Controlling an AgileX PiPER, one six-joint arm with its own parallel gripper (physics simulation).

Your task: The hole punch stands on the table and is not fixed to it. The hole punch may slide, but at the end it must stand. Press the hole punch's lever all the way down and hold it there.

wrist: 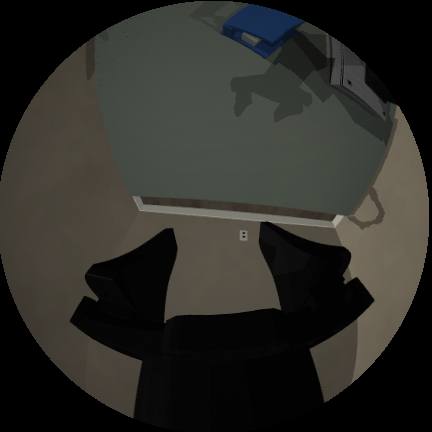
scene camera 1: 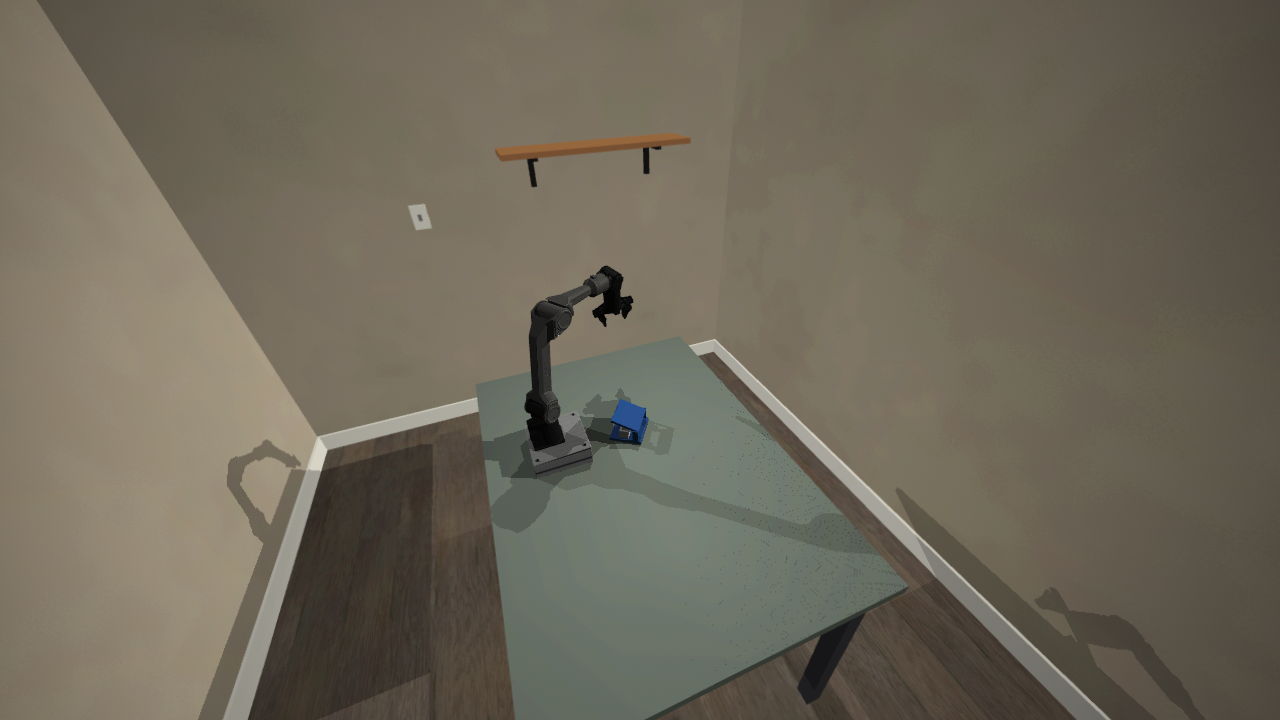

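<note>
The blue hole punch (scene camera 1: 640, 429) (wrist: 266, 52) stands upright on the green table (scene camera 1: 617, 573) (wrist: 190, 160), close beside the arm's base. Its wide blue lever (scene camera 1: 630, 414) (wrist: 267, 22) is raised and slopes over the body, with a gap below it where a light metal part shows. In the wrist view it lies at the top edge, partly cut off. My gripper (scene camera 1: 614, 320) (wrist: 217, 235) is open and empty. It hangs high above the table, well above the hole punch and apart from it.
The arm's grey base plate (scene camera 1: 562, 458) (wrist: 354, 87) stands on the table beside the hole punch. A wooden shelf (scene camera 1: 590, 146) is on the back wall, high above the table. A white wall plate (scene camera 1: 419, 217) is to its left. An outlet (wrist: 243, 235) shows in the wrist view.
</note>
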